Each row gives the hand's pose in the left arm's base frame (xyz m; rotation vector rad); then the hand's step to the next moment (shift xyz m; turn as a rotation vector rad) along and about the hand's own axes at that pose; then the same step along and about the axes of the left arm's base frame.
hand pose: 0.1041 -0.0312 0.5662 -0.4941 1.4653 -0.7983
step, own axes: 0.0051 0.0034 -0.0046 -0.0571 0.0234 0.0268
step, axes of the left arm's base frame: -0.0043 -0.0007 -0.0063 0.0346 0.0526 0.0237
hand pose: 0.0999 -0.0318 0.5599 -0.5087 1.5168 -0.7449
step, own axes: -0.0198 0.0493 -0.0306 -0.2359 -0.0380 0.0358
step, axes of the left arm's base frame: -0.0225 0.0526 -0.0221 0.0530 0.1359 0.1926
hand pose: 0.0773 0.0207 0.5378 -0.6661 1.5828 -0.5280
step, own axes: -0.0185 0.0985 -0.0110 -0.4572 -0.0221 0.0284
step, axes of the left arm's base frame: -0.0210 0.0837 -0.0521 0.0561 0.2989 0.3432
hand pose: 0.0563 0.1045 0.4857 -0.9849 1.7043 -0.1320
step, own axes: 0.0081 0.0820 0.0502 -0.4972 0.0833 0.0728
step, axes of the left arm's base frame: -0.0023 0.0667 -0.0697 0.0386 0.4104 0.2992
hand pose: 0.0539 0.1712 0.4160 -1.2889 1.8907 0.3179
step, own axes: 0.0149 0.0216 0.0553 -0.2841 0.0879 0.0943
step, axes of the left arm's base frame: 0.0054 0.0330 -0.0513 0.0122 0.2842 0.1281
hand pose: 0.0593 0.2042 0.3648 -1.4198 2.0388 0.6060
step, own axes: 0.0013 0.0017 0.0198 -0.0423 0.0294 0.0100
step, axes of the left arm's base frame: 0.0020 0.0126 -0.0153 -0.0144 0.0451 0.0227
